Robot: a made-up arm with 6 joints.
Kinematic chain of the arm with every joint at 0, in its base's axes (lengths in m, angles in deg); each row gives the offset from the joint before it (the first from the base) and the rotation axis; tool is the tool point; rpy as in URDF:
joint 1: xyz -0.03 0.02 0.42 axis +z
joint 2: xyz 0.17 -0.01 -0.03 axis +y
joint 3: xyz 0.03 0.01 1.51 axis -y
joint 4: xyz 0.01 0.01 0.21 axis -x
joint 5: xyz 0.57 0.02 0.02 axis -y
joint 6: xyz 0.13 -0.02 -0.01 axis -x
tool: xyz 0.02 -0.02 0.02 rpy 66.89 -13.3 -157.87
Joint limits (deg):
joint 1: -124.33..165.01
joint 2: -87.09..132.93
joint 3: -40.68..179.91
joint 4: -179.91..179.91
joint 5: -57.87..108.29
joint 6: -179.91..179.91
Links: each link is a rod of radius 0.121 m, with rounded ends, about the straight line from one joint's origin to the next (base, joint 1, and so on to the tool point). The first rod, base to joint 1, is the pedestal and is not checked.
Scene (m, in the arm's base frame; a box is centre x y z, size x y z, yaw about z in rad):
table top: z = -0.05
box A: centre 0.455 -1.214 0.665 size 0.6 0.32 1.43 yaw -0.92
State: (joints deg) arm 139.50 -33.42 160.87 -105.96 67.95 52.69
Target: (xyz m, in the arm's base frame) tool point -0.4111 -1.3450 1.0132
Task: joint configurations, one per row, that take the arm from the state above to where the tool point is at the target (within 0.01 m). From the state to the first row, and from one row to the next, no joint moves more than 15 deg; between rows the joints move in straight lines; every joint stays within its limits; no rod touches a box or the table.
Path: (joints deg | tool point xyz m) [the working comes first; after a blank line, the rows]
Joints at the target: 68.50 -47.21 159.13 -108.31 64.08 52.37
Straight joint move there: touches box A.

1: 128.10 -19.14 167.22 -110.74 57.89 47.80 | 0.6454 -0.6192 1.6002
2: 116.70 -4.86 173.56 -115.52 47.82 42.90 | 0.3454 -0.4617 1.7683
3: 105.30 9.42 179.91 -120.30 37.76 38.01 | 0.1310 -0.2003 1.8469
4: 96.10 -4.74 174.71 -117.30 44.34 41.60 | 0.1450 -0.5655 1.7585
5: 86.90 -18.89 169.52 -114.30 50.92 45.19 | 0.0449 -0.9073 1.5842
6: 77.70 -33.05 164.32 -111.31 57.50 48.78 | -0.1520 -1.1794 1.3315
7: 68.50 -47.21 159.13 -108.31 64.08 52.37 | -0.4111 -1.3450 1.0131

